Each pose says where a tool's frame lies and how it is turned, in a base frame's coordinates. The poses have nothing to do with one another.
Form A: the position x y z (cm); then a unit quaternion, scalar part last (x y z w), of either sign.
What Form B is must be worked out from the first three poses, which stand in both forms.
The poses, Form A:
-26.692 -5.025 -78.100 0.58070 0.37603 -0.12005 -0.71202
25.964 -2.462 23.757 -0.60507 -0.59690 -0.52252 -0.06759
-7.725 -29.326 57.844 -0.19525 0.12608 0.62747 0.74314
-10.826 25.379 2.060 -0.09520 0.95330 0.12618 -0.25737
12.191 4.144 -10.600 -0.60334 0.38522 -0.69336 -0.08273
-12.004 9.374 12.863 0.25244 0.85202 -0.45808 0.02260
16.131 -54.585 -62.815 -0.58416 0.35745 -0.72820 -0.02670
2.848 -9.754 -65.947 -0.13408 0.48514 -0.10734 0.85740
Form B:
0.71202 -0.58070 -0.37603 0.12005 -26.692 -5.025 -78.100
0.06759 0.60507 0.59690 0.52252 25.964 -2.462 23.757
0.74314 -0.19525 0.12608 0.62747 -7.725 -29.326 57.844
0.25737 0.09520 -0.95330 -0.12618 -10.826 25.379 2.060
0.08273 0.60334 -0.38522 0.69336 12.191 4.144 -10.600
0.02260 0.25244 0.85202 -0.45808 -12.004 9.374 12.863
0.02670 0.58416 -0.35745 0.72820 16.131 -54.585 -62.815
0.85740 -0.13408 0.48514 -0.10734 2.848 -9.754 -65.947

